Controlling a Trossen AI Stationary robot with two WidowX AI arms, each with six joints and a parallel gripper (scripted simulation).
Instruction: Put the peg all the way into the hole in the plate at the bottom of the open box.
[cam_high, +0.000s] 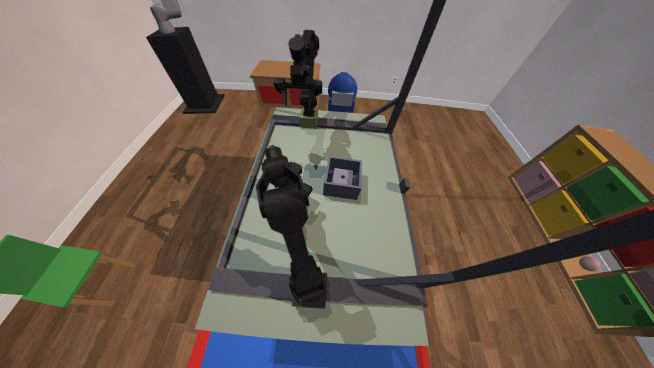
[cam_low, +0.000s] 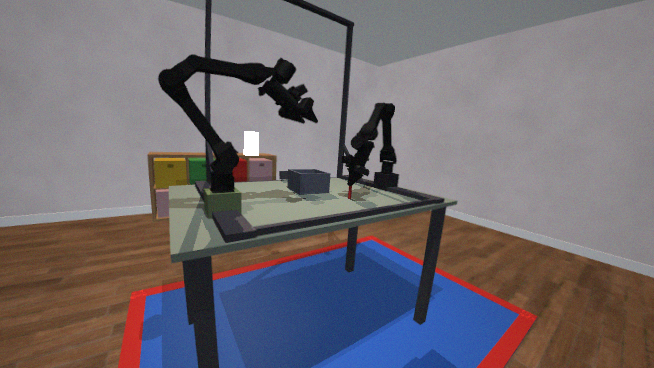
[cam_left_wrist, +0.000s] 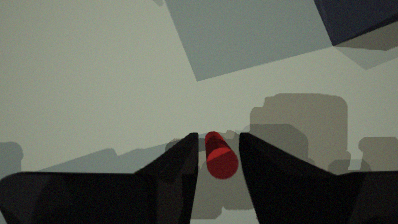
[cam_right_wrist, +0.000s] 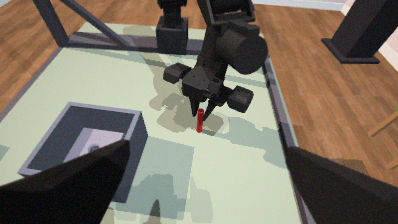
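My left gripper is now 5 cm above the red peg. The rest, counted from my left hand: pale plate (23 cm behind, 8 cm to the right, 5 cm below); then box (22 cm behind, 8 cm to the right, 7 cm below).
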